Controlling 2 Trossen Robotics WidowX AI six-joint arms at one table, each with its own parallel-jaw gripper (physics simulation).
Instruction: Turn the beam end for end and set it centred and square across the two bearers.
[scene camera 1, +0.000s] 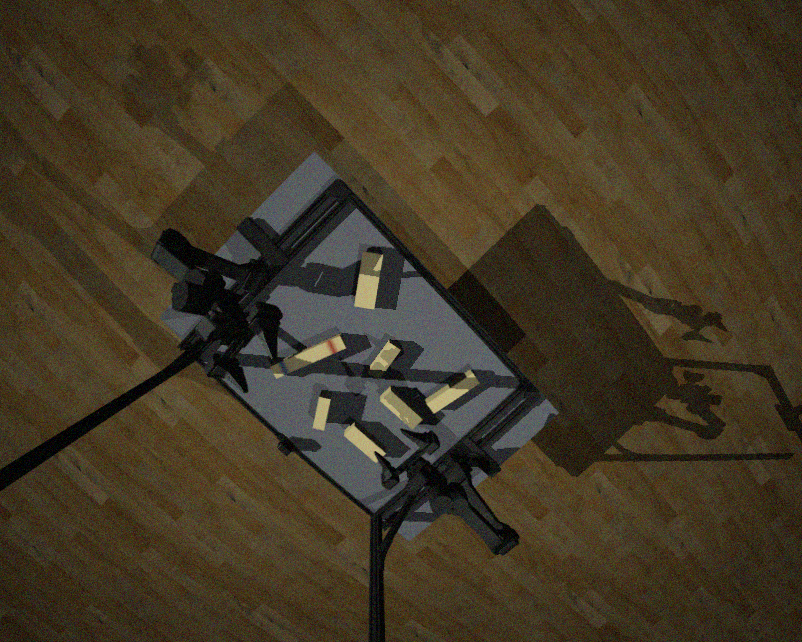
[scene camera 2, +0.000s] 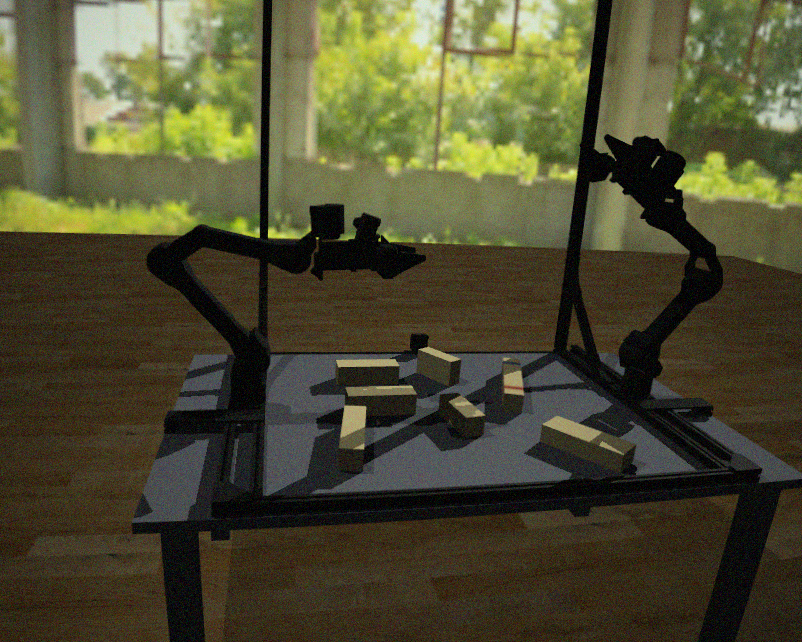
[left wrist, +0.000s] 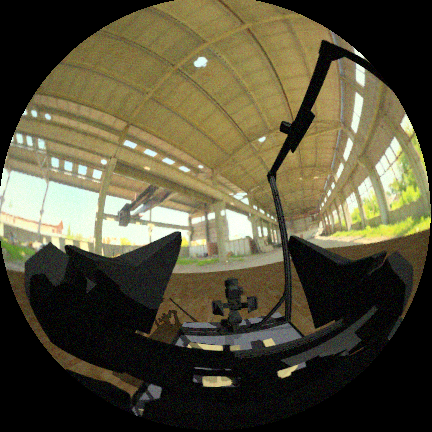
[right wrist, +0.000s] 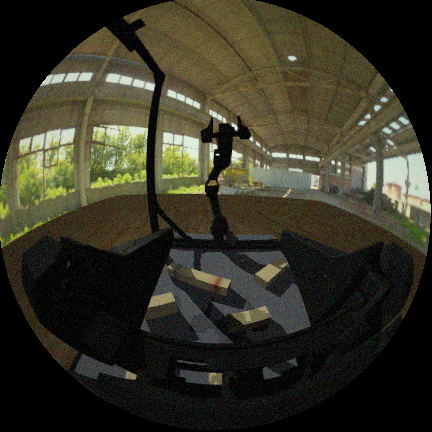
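Where they show: left gripper, fingertip midpoint: (scene camera 1: 260, 376) (scene camera 2: 592, 139) (left wrist: 237, 239) (right wrist: 224, 115); right gripper, fingertip midpoint: (scene camera 1: 387, 440) (scene camera 2: 420, 254) (left wrist: 235, 313) (right wrist: 228, 234); left arm's base, link origin: (scene camera 1: 260, 273) (scene camera 2: 635, 394) (right wrist: 217, 242); right arm's base, link origin: (scene camera 1: 453, 461) (scene camera 2: 247, 402) (left wrist: 234, 328).
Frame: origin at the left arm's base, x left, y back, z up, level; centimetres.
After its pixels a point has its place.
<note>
The long pale wooden beam (scene camera 1: 309, 356) {y -29.5, x -7.2, z 2.5 cm} (scene camera 2: 512, 384) {y -31.8, x -1.8, z 2.5 cm} (right wrist: 200, 279) {y -32.1, x -6.0, z 2.5 cm} lies on the table; in scene camera 1 its red band (scene camera 1: 331, 346) {y -32.1, x 0.2, z 2.5 cm} is near the upper right end and its dark blue band (scene camera 1: 282, 366) {y -25.7, x -15.9, z 2.5 cm} near the lower left end. Several plain wooden blocks lie around it; I cannot tell which two are the bearers. No block shows under the beam. My left gripper (scene camera 1: 259, 374) {y -21.6, x 1.0, z 58.1 cm} (left wrist: 237, 239) {y -21.6, x 1.0, z 58.1 cm} (right wrist: 224, 115) {y -21.6, x 1.0, z 58.1 cm} is open and empty, raised high above the table. My right gripper (scene camera 1: 390, 443) {y -56.5, x 0.1, z 32.5 cm} is open and empty, level and above the table.
Plain blocks are at the top (scene camera 1: 369, 279) {y -25.4, x 23.5, z 1.8 cm}, centre (scene camera 1: 385, 356) {y -46.4, x 10.1, z 2.5 cm}, right (scene camera 1: 452, 392) {y -70.6, x 17.2, z 2.5 cm}, lower centre (scene camera 1: 401, 408) {y -62.7, x 1.6, z 2.8 cm}, lower left (scene camera 1: 321, 413) {y -45.2, x -17.7, z 4.4 cm} and bottom (scene camera 1: 363, 441) {y -62.3, x -15.7, z 2.8 cm} of the tabletop in scene camera 1. Dark rails edge the table (scene camera 2: 468, 500) {y -54.7, x 38.0, z -1.4 cm}, and black posts (scene camera 2: 575, 234) {y -3.7, x -34.4, z 33.8 cm} rise behind it.
</note>
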